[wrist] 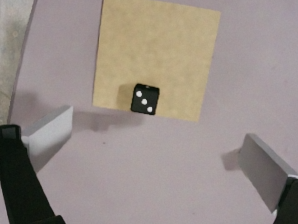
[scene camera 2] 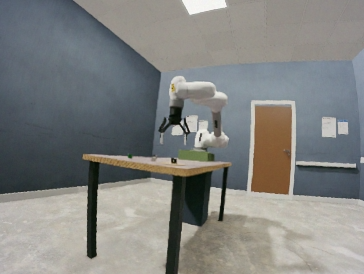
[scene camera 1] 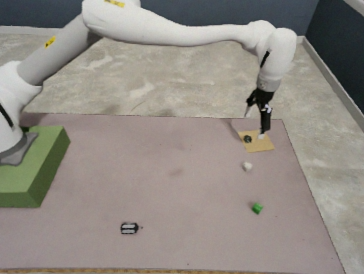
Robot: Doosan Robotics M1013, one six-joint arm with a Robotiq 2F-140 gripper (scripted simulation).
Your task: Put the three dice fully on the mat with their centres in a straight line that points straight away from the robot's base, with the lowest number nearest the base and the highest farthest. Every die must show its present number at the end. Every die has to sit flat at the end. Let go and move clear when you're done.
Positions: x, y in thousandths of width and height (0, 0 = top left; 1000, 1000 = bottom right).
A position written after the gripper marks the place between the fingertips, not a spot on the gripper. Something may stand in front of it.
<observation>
In view: the gripper (wrist: 529, 605) and a mat (wrist: 579, 234).
</observation>
